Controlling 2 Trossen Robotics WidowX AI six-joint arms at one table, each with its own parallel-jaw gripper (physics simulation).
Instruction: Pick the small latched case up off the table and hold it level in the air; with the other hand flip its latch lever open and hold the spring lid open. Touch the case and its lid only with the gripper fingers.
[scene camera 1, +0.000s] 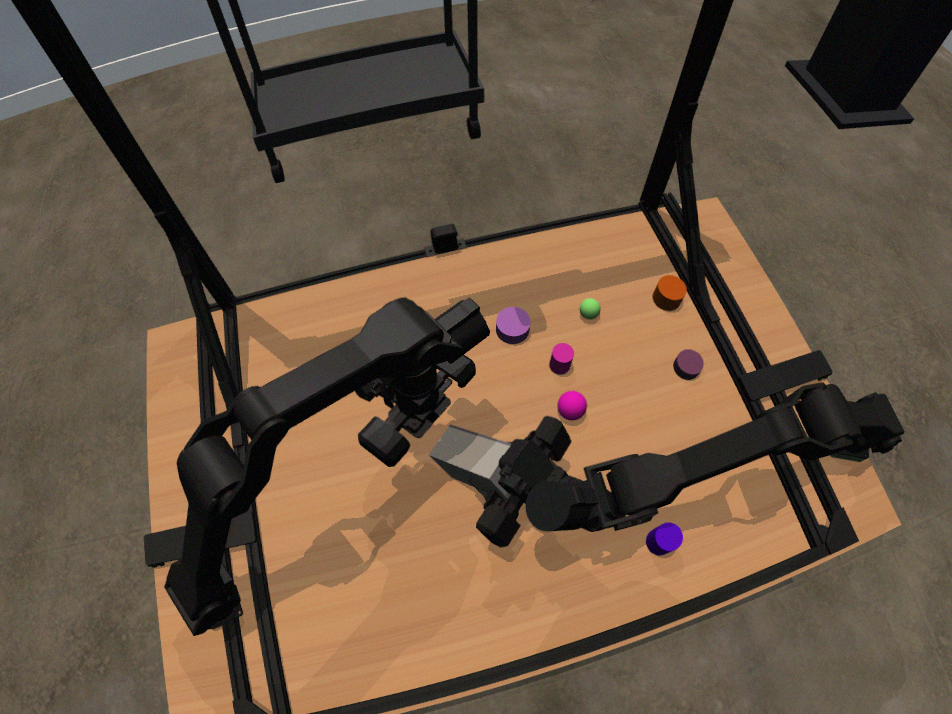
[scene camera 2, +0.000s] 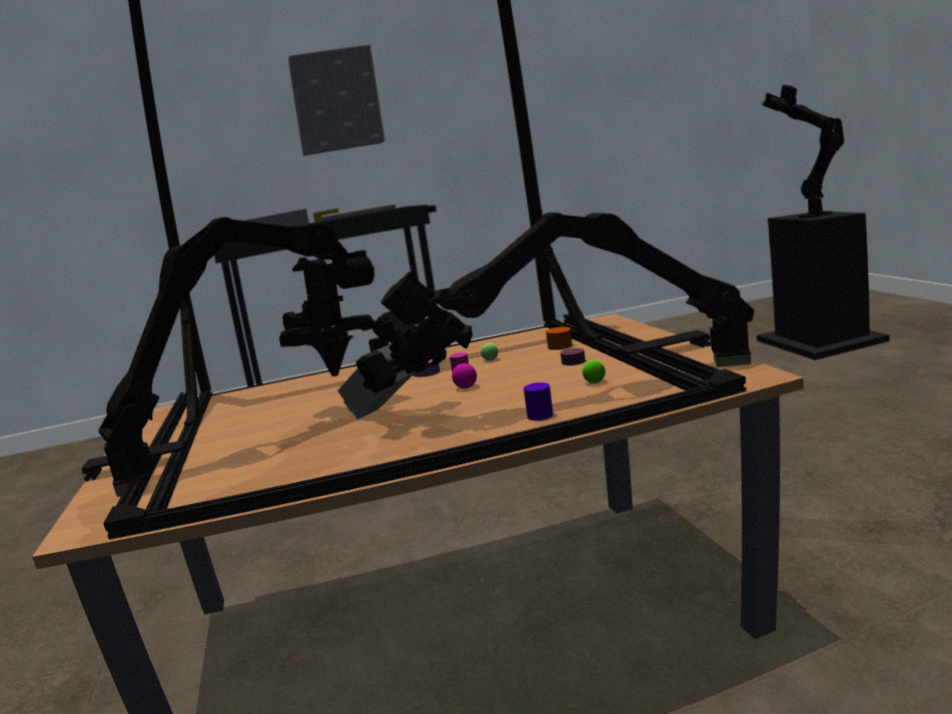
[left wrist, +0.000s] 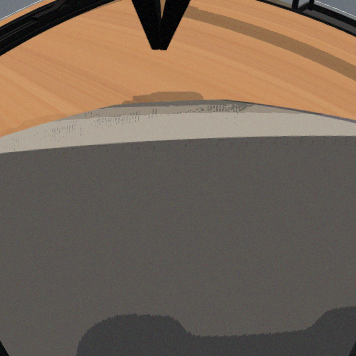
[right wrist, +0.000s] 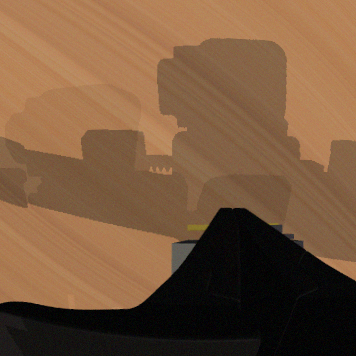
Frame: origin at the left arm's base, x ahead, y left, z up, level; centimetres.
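Seen in the pictures: left gripper, fingertip midpoint: (scene camera 1: 481, 462); right gripper, fingertip midpoint: (scene camera 1: 423, 429) (scene camera 2: 335, 376) (left wrist: 159, 46) (right wrist: 230, 219); left arm's base at its link origin: (scene camera 2: 731, 351); right arm's base at its link origin: (scene camera 1: 218, 602) (scene camera 2: 132, 475).
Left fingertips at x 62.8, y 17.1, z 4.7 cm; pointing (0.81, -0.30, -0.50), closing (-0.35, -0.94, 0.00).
Pixels of each thing's middle, then the offset from my left fingertips to it. Level surfaces: height alone.
- small grey case at the middle of its body: (left wrist: 178, 201) (scene camera 1: 477, 461) (scene camera 2: 374, 383) dx +0.6, dy -0.2, dz -0.4 cm
- yellow strip at the middle of its body: (right wrist: 231, 230) dx +5.7, dy -1.9, dz -4.2 cm
- table's at its surface level: dz -6.6 cm
- green ball at the middle of its body: (scene camera 1: 590, 309) (scene camera 2: 489, 352) dx -13.0, dy -32.9, dz -4.7 cm
- orange cylinder at the middle of its body: (scene camera 1: 669, 293) (scene camera 2: 559, 338) dx -27.4, dy -39.7, dz -4.7 cm
- magenta cylinder at the middle of its body: (scene camera 1: 561, 359) (scene camera 2: 460, 366) dx -9.3, dy -21.6, dz -4.3 cm
- magenta ball at the middle of its body: (scene camera 1: 572, 405) (scene camera 2: 464, 376) dx -12.2, dy -13.5, dz -4.2 cm
- dull purple disc at the middle of its body: (scene camera 1: 688, 364) (scene camera 2: 572, 356) dx -31.7, dy -25.9, dz -5.4 cm
- violet cylinder at the middle of its body: (scene camera 1: 664, 539) (scene camera 2: 538, 401) dx -29.4, dy +5.4, dz -4.0 cm
The small grey case (scene camera 1: 468, 449) (scene camera 2: 361, 398) (left wrist: 176, 229) hangs above the table, tilted with its free end down. My left gripper (scene camera 1: 496, 473) (scene camera 2: 387, 370) is shut on the case's right end. In the left wrist view the case fills most of the picture. My right gripper (scene camera 1: 435, 425) (scene camera 2: 333, 369) (left wrist: 159, 46) (right wrist: 230, 219) is shut and empty. It points down just over the case's free end. In the right wrist view a grey corner of the case (right wrist: 181, 252) and a yellow strip (right wrist: 197, 227) show behind the fingertips.
Coloured pieces stand on the table's (scene camera 1: 353, 609) right half: purple disc (scene camera 1: 513, 323), green ball (scene camera 1: 590, 308), orange cylinder (scene camera 1: 670, 291), magenta cylinder (scene camera 1: 561, 357), magenta ball (scene camera 1: 571, 404), dull purple disc (scene camera 1: 689, 363), violet cylinder (scene camera 1: 665, 539) (scene camera 2: 539, 400). A black cart (scene camera 1: 367, 116) stands behind.
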